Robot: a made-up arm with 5 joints.
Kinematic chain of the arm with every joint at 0, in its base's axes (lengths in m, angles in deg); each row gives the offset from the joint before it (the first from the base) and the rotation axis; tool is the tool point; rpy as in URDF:
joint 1: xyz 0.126 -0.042 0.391 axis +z
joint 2: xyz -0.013 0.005 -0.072 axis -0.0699 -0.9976 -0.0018
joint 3: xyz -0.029 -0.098 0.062 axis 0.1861 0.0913 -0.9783
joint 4: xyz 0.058 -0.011 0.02 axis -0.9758 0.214 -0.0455
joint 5: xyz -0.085 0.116 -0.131 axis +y
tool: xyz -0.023 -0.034 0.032 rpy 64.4 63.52 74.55
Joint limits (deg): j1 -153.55..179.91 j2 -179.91..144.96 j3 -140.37..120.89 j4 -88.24..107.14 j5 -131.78..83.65
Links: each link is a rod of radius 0.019 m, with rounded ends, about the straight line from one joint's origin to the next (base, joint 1, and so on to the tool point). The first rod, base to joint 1, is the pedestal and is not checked.
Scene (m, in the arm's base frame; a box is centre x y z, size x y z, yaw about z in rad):
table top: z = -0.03
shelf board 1: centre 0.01 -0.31 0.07 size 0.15 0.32 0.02 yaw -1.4
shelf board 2: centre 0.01 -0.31 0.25 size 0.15 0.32 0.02 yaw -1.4
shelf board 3: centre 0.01 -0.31 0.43 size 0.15 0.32 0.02 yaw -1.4
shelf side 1: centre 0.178 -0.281 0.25 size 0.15 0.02 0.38 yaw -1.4
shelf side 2: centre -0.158 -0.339 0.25 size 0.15 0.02 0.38 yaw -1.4
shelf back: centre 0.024 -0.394 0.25 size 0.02 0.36 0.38 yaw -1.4
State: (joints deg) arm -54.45 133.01 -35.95 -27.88 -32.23
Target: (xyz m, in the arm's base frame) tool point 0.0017 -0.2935 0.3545
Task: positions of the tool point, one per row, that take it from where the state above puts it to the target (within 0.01 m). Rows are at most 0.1 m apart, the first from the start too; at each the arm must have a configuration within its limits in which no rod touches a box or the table.
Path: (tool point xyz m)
1: 0.1067 -0.1373 0.1997
2: 0.0734 -0.1315 0.1766
3: 0.0324 -0.1240 0.1653
4: -0.0124 -0.1182 0.1692
5: -0.0555 -0.1173 0.1895
6: -0.0907 -0.1240 0.2251
7: -0.1120 -0.1389 0.2720
8: -0.0934 -0.1964 0.2967
9: -0.0553 -0.2506 0.3246
10: 0.0017 -0.2935 0.3545

